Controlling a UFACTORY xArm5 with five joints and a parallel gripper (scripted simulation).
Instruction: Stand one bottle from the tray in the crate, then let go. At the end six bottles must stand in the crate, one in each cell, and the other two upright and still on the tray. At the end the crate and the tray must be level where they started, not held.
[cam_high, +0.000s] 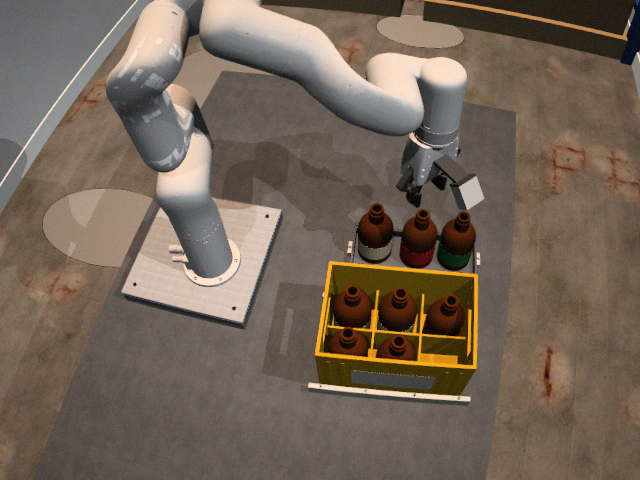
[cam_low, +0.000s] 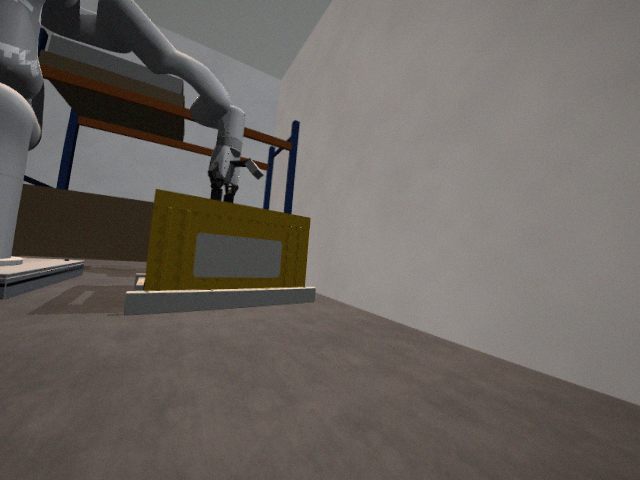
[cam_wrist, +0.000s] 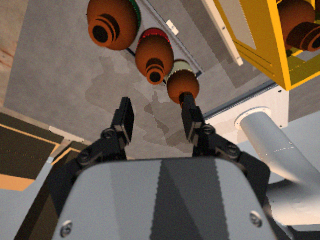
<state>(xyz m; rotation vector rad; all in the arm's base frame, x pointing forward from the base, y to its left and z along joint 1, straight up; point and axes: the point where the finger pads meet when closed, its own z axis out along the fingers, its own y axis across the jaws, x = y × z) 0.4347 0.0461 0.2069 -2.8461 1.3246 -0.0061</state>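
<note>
Now: hand 230 mm above the tray. From my hand the other things lie so: yellow crate 220 mm to the right, 160 mm below, 50 mm behind.
</note>
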